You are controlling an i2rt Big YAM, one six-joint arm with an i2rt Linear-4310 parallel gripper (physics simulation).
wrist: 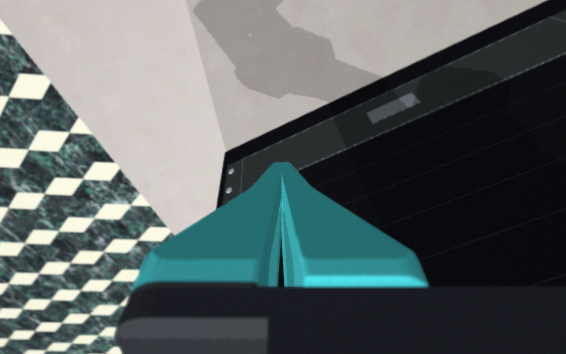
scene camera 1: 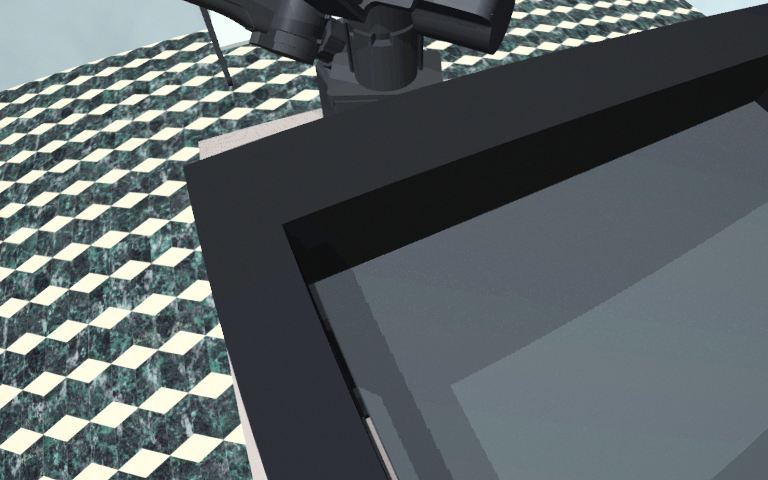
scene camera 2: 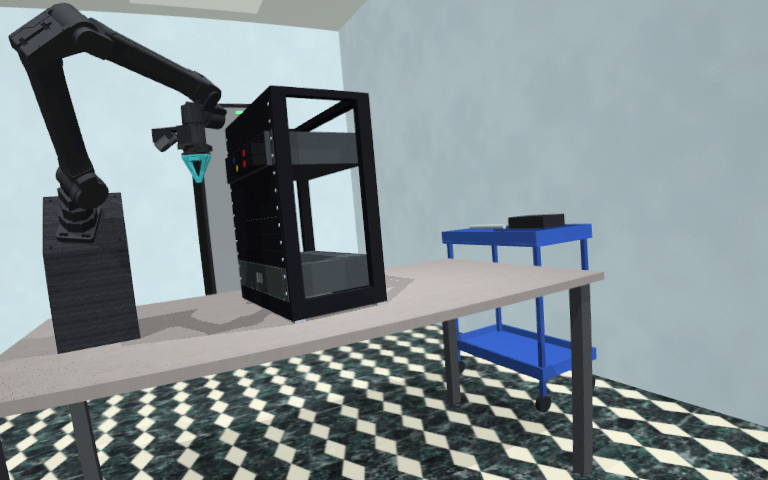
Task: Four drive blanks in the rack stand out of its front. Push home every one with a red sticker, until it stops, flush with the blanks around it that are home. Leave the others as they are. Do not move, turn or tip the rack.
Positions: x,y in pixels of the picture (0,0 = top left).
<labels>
A black rack shows in the wrist view, in scene camera 1 (pixel 550 262) and in scene camera 2. One and the same spot on the black rack: (wrist: pixel 450 156) is (scene camera 2: pixel 253 237).
</labels>
